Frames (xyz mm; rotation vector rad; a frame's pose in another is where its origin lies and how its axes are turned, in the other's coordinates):
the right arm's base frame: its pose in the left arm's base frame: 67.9 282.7 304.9 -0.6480 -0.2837 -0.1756
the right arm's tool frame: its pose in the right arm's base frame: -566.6 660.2 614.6 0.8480 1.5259 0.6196
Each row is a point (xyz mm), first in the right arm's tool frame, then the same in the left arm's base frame.
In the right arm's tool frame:
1: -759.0 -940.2 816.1
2: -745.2 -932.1 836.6
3: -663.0 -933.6 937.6
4: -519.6 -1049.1 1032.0
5: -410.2 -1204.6 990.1
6: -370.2 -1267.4 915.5
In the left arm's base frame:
1: -27.9 -44.6 822.9
2: -3.2 -38.0 818.2
3: 117.2 -40.2 768.6
4: 235.0 -131.9 625.3
5: 208.5 -239.5 465.2
6: 142.3 -271.2 389.6

